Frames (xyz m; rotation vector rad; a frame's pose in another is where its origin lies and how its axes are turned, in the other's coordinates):
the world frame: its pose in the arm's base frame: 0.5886 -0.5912 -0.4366 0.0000 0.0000 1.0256
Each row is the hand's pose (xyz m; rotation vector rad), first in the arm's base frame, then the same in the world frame.
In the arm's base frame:
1: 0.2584 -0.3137 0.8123 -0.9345 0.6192 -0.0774
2: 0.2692 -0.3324 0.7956 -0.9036 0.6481 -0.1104
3: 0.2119 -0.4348 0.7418 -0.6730 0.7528 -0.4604
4: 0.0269 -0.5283 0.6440 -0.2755 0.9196 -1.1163
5: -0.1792 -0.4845 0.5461 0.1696 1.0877 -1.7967
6: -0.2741 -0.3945 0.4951 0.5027 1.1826 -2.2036
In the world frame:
1: 0.0660 0.4262 1.2489 -0.5351 1.0462 -0.9887
2: 0.0556 0.4073 1.2322 -0.4935 1.0598 -1.0231
3: -0.0616 0.4032 1.1784 -0.2357 1.0707 -1.3892
4: -0.2375 0.5129 1.0806 0.2440 1.0824 -2.0458
5: -0.3069 0.7118 0.9827 0.8472 1.0748 -2.6775
6: -0.2792 0.8396 0.9317 -1.0960 -0.8437 2.4767

